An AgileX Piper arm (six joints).
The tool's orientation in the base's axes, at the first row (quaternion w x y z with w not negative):
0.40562 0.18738 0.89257 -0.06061
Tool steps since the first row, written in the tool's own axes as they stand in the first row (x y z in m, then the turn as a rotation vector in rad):
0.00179 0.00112 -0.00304 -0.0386 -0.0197 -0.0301
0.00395 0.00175 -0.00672 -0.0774 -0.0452 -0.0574
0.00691 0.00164 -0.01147 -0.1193 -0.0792 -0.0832
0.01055 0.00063 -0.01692 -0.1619 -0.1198 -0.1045
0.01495 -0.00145 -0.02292 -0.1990 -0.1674 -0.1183
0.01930 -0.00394 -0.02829 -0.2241 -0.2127 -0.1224
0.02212 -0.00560 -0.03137 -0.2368 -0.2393 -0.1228
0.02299 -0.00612 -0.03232 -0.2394 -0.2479 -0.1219
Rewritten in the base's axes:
-0.00278 0.00233 0.00073 -0.0055 -0.0214 0.0479
-0.00641 0.00449 0.00159 -0.0111 -0.0488 0.0939
-0.01157 0.00647 0.00252 -0.0171 -0.0854 0.1408
-0.01796 0.00799 0.00338 -0.0220 -0.1295 0.1850
-0.02561 0.00889 0.00398 -0.0277 -0.1804 0.2198
-0.03295 0.00923 0.00419 -0.0328 -0.2283 0.2393
-0.03744 0.00931 0.00405 -0.0357 -0.2564 0.2478
-0.03883 0.00932 0.00401 -0.0368 -0.2653 0.2488

